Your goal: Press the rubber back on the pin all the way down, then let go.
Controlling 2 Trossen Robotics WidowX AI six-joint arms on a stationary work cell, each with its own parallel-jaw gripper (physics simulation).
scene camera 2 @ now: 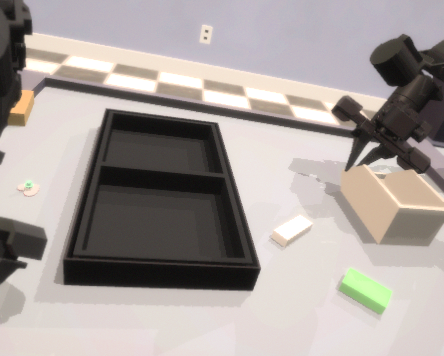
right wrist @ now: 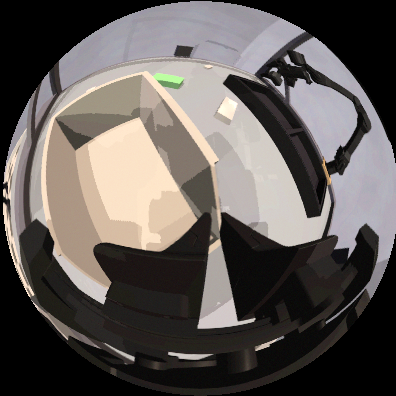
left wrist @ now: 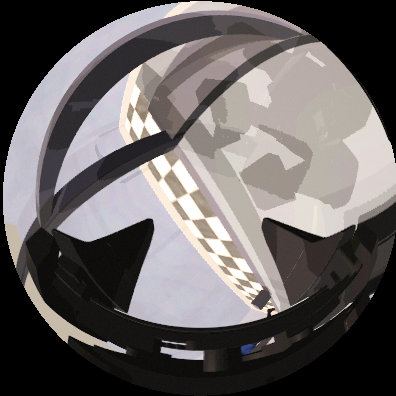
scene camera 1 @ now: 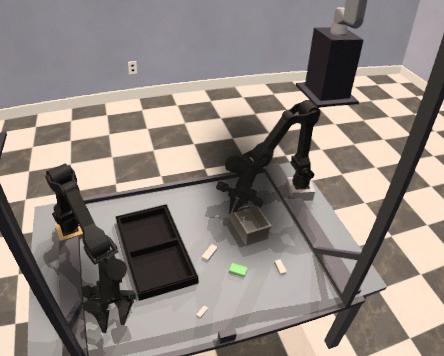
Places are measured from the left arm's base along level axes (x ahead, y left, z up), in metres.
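Pixels of known places: left gripper, fingertip midpoint: (right wrist: pixel 263 69) (left wrist: pixel 209 224) (scene camera 1: pixel 113 328); right gripper, fingertip midpoint: (scene camera 2: pixel 348 173) (right wrist: pixel 213 217) (scene camera 1: pixel 230 214); left arm's base, origin of the base link: (right wrist: pixel 327 169) (scene camera 1: pixel 69 228); right arm's base, origin of the base link: (scene camera 1: pixel 301 184).
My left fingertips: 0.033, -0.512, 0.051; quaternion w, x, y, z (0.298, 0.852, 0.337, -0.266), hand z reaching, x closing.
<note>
For each thing: its top centre in the pictures, then the offset to it from my left fingertips, as dx, dy, dz. "spot": a spot on its surface instead.
- tan box, surface spot: (right wrist: pixel 120 200) spot: +0.610, +0.242, -0.064
- black two-compartment tray, middle of its top: (scene camera 2: pixel 164 169) (right wrist: pixel 296 129) (scene camera 1: pixel 153 244) +0.234, +0.285, -0.038
- white block, middle of its top: (scene camera 2: pixel 294 226) (right wrist: pixel 228 106) (scene camera 1: pixel 209 251) +0.411, +0.186, -0.062
- green block, middle of its top: (scene camera 2: pixel 367 286) (right wrist: pixel 167 77) (scene camera 1: pixel 238 268) +0.464, +0.071, -0.062
A tiny item with a green flower-like centre and pink lobes (scene camera 2: pixel 29 187), apparently the pin, lies on the grey table at the left in scene camera 2. It is too small to tell the rubber back apart, and it does not show in scene camera 1. My left gripper (scene camera 1: pixel 114 326) (left wrist: pixel 209 224) is open and empty, over the table's front left part. My right gripper (scene camera 1: pixel 235 209) (scene camera 2: pixel 351 168) (right wrist: pixel 213 217) is almost closed at a corner of the tan box (scene camera 1: pixel 260 234) (scene camera 2: pixel 367 200) (right wrist: pixel 120 200), with the box wall apparently between its fingertips.
A black two-compartment tray (scene camera 1: pixel 167 288) (scene camera 2: pixel 160 274) lies between the arms. A white block (scene camera 1: pixel 209 252) (scene camera 2: pixel 292 230) (right wrist: pixel 227 109), a green block (scene camera 1: pixel 238 270) (scene camera 2: pixel 365 290) (right wrist: pixel 169 80) and small white blocks (scene camera 1: pixel 280 266) (scene camera 1: pixel 202 312) lie nearby.
</note>
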